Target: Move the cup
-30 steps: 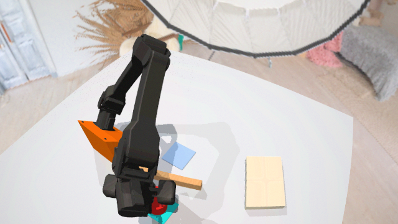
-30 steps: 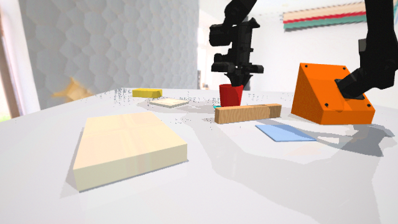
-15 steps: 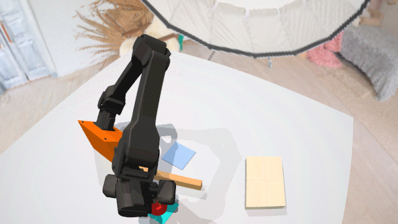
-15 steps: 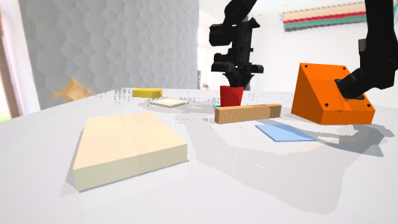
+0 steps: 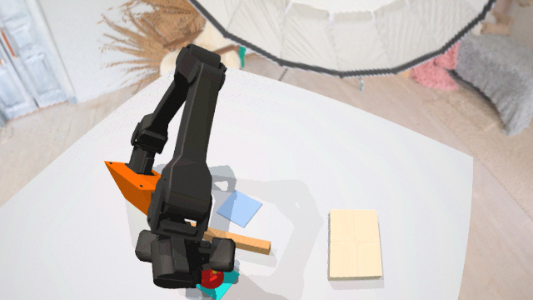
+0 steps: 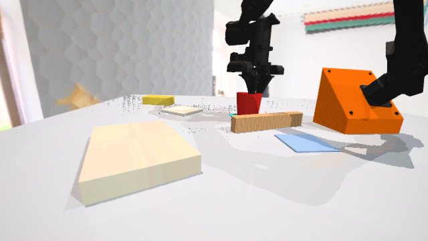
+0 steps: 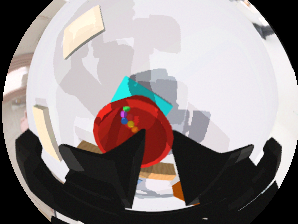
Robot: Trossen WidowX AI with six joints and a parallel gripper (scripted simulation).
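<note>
My gripper tip is now 20 mm short of the red cup, 10 mm to the right of it and 20 mm above it. Round my gripper tip: cyan pad (30 mm ahead, 20 mm to the left, 70 mm below); then wooden bar (10 mm behind, 110 mm to the left, 50 mm below); then light blue pad (40 mm behind, 210 mm to the left, 70 mm below).
</note>
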